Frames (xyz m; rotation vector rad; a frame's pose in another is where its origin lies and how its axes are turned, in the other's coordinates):
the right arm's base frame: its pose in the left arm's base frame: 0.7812 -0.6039 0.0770 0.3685 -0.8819 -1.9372
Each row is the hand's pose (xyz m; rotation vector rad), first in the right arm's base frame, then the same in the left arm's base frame.
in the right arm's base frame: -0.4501 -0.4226 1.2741 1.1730 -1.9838 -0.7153
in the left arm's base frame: 0.0061 0.4508 0.6167 0.6087 2.0474 0.9233
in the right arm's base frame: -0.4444 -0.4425 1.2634 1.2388 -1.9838 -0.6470
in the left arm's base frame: -0.0033 0.4473 0.5957 0.6071 2.1129 0.8616
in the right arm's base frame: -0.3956 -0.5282 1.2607 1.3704 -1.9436 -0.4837
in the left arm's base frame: -0.0813 0.4298 0.5378 0.5858 2.2723 0.7499
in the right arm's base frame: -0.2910 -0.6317 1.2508 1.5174 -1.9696 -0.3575
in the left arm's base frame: -0.1949 0.3670 0.4679 0.5891 2.3618 0.5637
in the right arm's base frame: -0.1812 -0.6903 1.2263 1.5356 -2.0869 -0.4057
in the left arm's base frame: -0.2742 0.2801 0.4203 0.6426 2.2691 0.4780
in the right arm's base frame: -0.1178 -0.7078 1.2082 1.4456 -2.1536 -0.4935
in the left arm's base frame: -0.3072 0.2234 0.4017 0.6924 2.1698 0.5321
